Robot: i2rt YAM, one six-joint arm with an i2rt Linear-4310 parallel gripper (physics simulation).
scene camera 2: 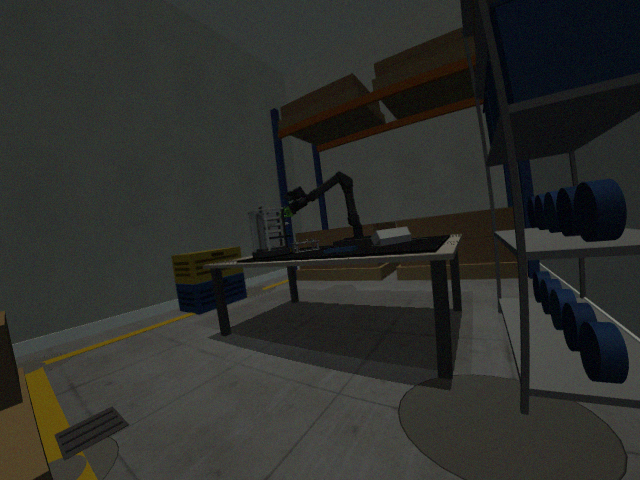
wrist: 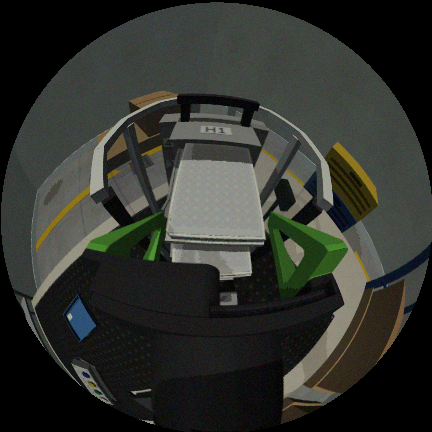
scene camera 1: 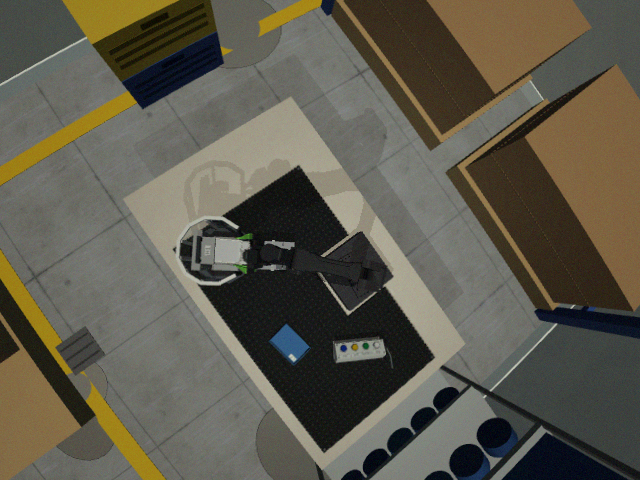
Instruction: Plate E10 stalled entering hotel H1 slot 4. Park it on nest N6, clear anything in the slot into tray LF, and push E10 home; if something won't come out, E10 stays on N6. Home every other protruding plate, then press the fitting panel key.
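Frame: origin at the arm's base, x right, y up, z back, level; millimetres.
Where they show: gripper, between the fingertips: (scene camera 2: 279, 217) (wrist: 216, 217) (scene camera 1: 234, 251); arm's base, origin of its link: (scene camera 2: 358, 238).
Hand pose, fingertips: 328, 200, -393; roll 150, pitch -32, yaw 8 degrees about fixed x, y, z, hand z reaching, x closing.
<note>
Things, the pixels of their centre, and the offset from my fingertips, as dx, dy, dz. "*": a spot on its surface instead.
- Hotel H1, a spot on its surface: (wrist: 183, 131) * +11, +34, -89
- top plate, middle of its body: (wrist: 216, 182) (scene camera 1: 223, 250) +22, -3, -35
- lower plate, middle of its body: (wrist: 209, 222) +7, -44, -15
- blue tray, middle of its body: (wrist: 78, 319) (scene camera 1: 290, 344) (scene camera 2: 340, 249) -450, -229, -1
- button panel, middle of its body: (scene camera 1: 359, 350) (scene camera 2: 390, 236) -625, -196, +249
- low pale metal frame, a spot on its surface: (scene camera 2: 306, 247) * +139, -234, +366
Hotel H1 (scene camera 1: 208, 250) (scene camera 2: 273, 230) (wrist: 183, 131) stands at the table's left side in scene camera 1. The top plate (scene camera 1: 227, 250) (wrist: 216, 200) sticks out of its upper part near the "4" mark; its front label is hidden. A lower plate (wrist: 212, 256) also sticks out beneath it. My gripper (scene camera 1: 243, 253) (wrist: 216, 217) is open, its green fingers on either side of the top plate's front end, tilted down over it; contact cannot be told. A blue tray (scene camera 1: 289, 343) (wrist: 80, 319) and the button panel (scene camera 1: 360, 355) lie on the mat.
A low pale metal frame (scene camera 2: 306, 245) stands in front of the hotel; the arm partly hides it in scene camera 1. A curved white rail (scene camera 1: 178, 253) (wrist: 97, 170) surrounds the hotel's back and sides. The panel has blue, yellow, green and white keys. The arm's base plate is on the mat's far edge.
</note>
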